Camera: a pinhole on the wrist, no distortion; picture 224 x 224 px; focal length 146.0 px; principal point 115.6 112.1 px. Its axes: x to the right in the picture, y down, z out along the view. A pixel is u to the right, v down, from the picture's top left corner.
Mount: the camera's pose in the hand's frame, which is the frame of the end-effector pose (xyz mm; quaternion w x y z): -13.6 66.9 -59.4 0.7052 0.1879 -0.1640 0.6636
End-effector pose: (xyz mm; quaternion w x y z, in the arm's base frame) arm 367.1 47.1 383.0 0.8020 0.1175 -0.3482 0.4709
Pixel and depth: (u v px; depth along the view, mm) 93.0 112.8 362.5
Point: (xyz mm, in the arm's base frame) 391.2 -163.7 565.3
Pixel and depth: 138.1 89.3 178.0
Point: 321.6 6.0 474.4
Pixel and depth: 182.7 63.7 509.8
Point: 188.7 -76.6 859.5
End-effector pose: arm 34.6 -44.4 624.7 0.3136 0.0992 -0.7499 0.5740
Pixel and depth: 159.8 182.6 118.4
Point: 41.2 -103.5 541.7
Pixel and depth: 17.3 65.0 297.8
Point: 71.1 -203.9 858.9
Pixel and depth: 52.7 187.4 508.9
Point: 332.0 -489.3 704.2
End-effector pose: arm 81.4 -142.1 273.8 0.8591 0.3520 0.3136 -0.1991
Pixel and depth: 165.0 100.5 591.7
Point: 317.2 -583.3 520.0
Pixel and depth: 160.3 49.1 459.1
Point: 363.8 -486.9 339.7
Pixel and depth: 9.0 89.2 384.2
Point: -44.1 -494.8 151.3
